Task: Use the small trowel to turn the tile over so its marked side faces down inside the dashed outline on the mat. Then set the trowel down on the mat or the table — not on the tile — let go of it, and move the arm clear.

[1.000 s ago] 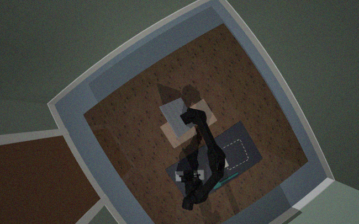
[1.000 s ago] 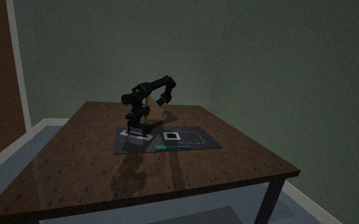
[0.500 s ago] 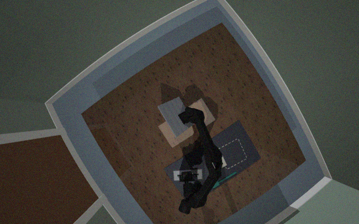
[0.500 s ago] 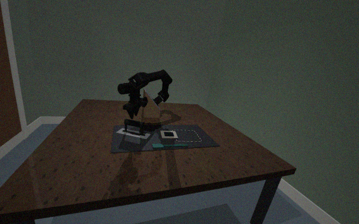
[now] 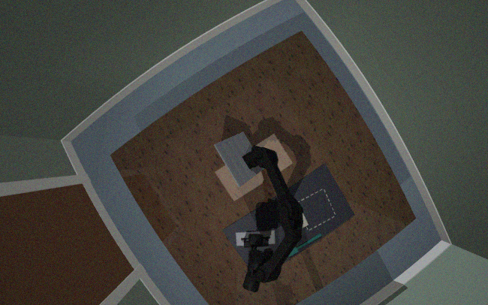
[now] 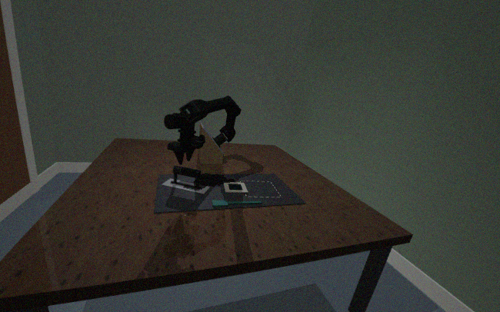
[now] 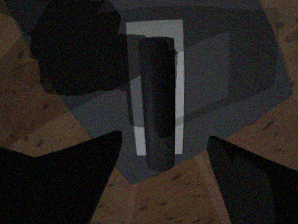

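Right now the trowel is 10 mm ahead of my gripper tip, 30 mm to the left of it and 80 mm below it. Also, from my gripper tip: pale square tile: 30 mm ahead, 240 mm to the left, 110 mm below; teal bar: 180 mm ahead, 190 mm to the left, 110 mm below; dark mat: 40 mm ahead, 210 mm to the left, 130 mm below.
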